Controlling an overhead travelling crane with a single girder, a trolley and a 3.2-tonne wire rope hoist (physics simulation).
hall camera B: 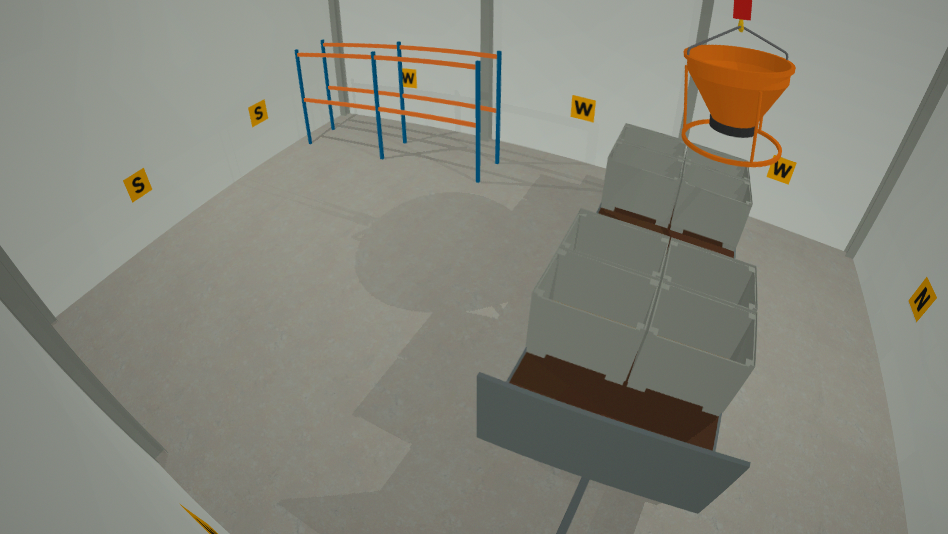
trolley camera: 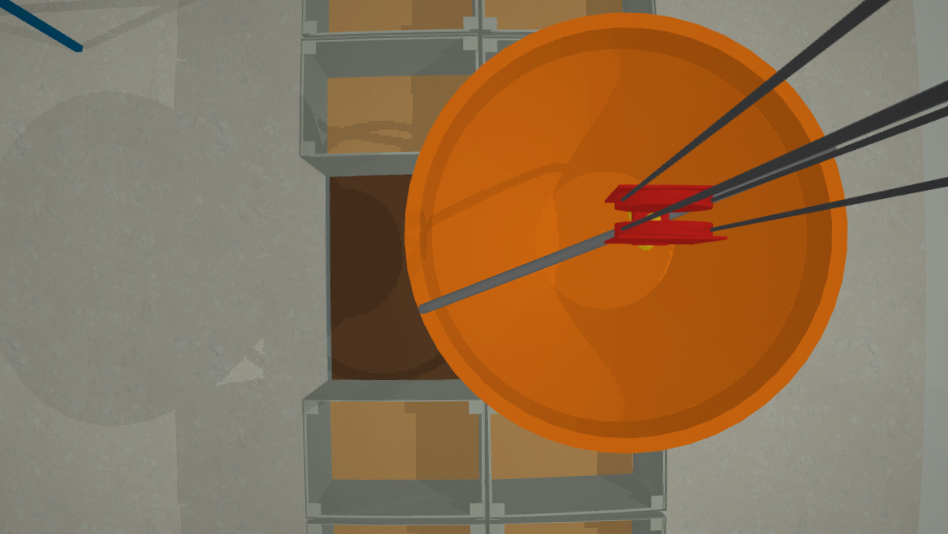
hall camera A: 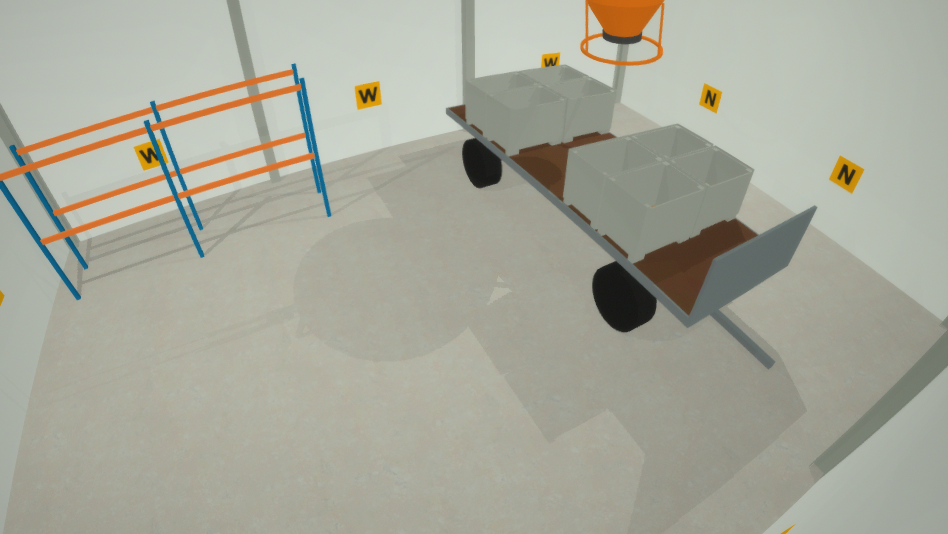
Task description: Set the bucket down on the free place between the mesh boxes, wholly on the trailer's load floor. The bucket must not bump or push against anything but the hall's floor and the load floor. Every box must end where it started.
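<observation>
The orange bucket (hall camera A: 624,16) (hall camera B: 736,92) (trolley camera: 504,165) hangs upright and high in the air, its ring foot above box-top height. My gripper, the yellow hook (hall camera B: 741,25) under the red block, holds the bucket's grey bail. The brown load floor (hall camera A: 547,162) (trolley camera: 364,278) shows between the rear boxes (hall camera A: 537,116) (hall camera B: 640,182) (trolley camera: 391,56) and the front boxes (hall camera A: 646,212) (hall camera B: 583,331) (trolley camera: 404,497). In the trolley view the bucket covers the gap's right part and parts of boxes on both sides, reaching right past the trailer. The bucket's top is cut off in hall camera A.
The trailer's grey headboard (hall camera A: 762,262) (hall camera B: 597,437) stands at its front end, with the drawbar (hall camera A: 746,338) beyond. A blue and orange rack (hall camera A: 173,179) (hall camera B: 376,106) stands by the west wall. A round shadow (hall camera A: 384,291) (hall camera B: 437,252) lies on the hall floor beside the trailer.
</observation>
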